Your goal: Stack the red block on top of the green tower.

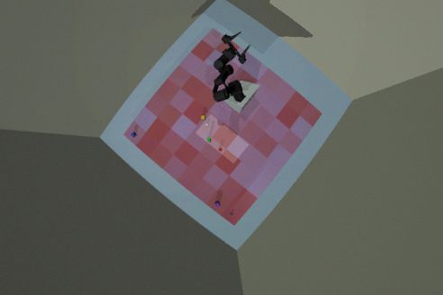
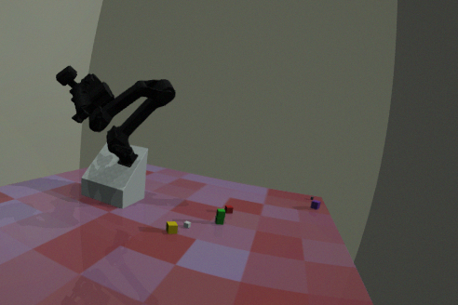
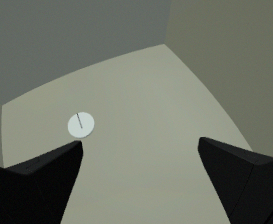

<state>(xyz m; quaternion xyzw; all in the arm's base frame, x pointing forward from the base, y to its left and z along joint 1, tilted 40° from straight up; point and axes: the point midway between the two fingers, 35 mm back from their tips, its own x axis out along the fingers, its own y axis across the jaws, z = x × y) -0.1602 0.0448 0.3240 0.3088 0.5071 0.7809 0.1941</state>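
Now: the red block 560 mm ahead of my gripper tip, 450 mm below it and 310 mm to the left of it. Round my gripper tip: blue cube (980 mm ahead, 450 mm below, 350 mm to the right); then yellow cube (460 mm ahead, 450 mm below, 20 mm to the left); then small white cube (480 mm ahead, 460 mm below, 90 mm to the left).
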